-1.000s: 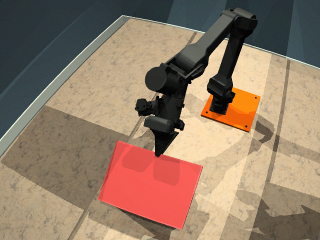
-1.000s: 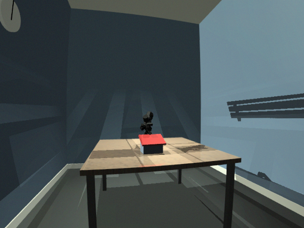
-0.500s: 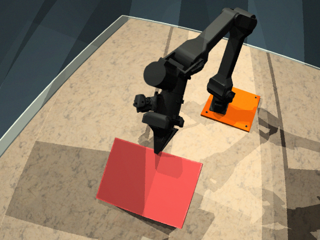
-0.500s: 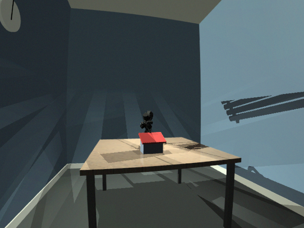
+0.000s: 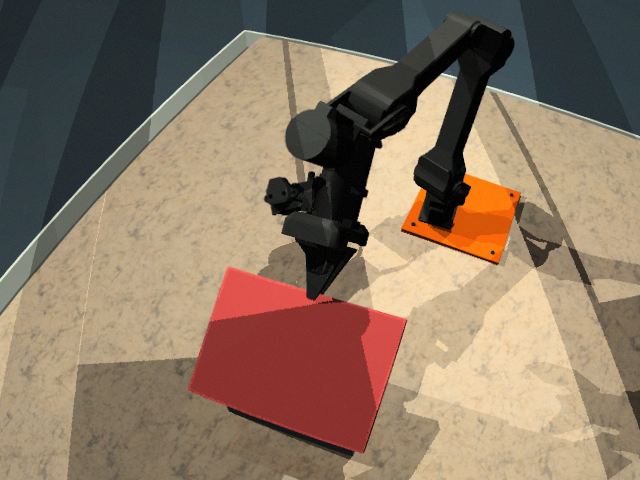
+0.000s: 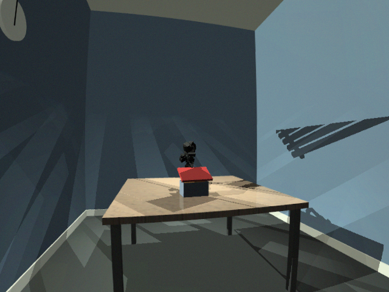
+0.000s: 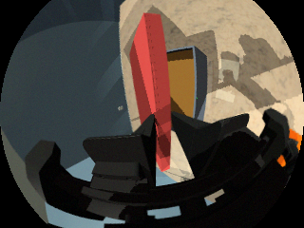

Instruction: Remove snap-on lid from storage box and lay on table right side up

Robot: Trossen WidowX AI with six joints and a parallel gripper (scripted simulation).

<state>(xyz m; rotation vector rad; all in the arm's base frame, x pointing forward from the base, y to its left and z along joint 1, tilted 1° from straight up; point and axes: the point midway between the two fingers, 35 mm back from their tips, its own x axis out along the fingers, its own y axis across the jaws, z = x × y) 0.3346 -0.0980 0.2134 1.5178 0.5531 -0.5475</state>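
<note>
Right now my gripper tip is 70 mm short of the red lid and 30 mm above it. Round my gripper tip: storage box: 50 mm ahead, 140 mm below.
</note>
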